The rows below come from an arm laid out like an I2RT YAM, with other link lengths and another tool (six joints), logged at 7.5 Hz.
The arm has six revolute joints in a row. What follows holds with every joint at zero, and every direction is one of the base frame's. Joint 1 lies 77.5 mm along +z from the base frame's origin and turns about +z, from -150 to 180 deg. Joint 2 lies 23.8 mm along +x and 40.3 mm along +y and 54.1 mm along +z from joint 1 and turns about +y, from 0 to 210 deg. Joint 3 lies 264 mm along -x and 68.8 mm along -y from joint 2 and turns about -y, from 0 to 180 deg. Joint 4 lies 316 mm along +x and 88.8 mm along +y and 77.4 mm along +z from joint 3 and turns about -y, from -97 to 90 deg. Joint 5 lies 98.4 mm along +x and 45.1 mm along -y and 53.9 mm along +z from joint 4 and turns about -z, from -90 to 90 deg. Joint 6 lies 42 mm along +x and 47.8 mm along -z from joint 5 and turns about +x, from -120 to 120 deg. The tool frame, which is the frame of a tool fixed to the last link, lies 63 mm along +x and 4 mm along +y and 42 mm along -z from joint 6; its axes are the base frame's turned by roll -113.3, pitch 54.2 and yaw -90 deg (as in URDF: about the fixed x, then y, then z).
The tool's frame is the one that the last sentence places.
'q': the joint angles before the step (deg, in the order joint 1, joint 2, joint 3, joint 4, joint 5, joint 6). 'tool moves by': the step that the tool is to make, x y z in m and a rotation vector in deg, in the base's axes. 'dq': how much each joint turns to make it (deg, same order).
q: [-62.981 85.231 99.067 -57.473 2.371 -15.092]
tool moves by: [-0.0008 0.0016 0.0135 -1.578 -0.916 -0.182]
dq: [-0.001 -0.364 1.581 -0.132 0.066 0.196]
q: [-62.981 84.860 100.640 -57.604 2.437 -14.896]
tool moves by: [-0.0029 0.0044 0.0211 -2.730 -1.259 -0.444]
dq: [0.005 -1.009 2.000 -0.015 0.419 0.200]
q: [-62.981 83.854 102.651 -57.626 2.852 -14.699]
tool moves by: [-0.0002 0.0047 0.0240 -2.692 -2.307 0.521]
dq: [0.005 -0.551 2.863 0.018 -0.914 0.352]
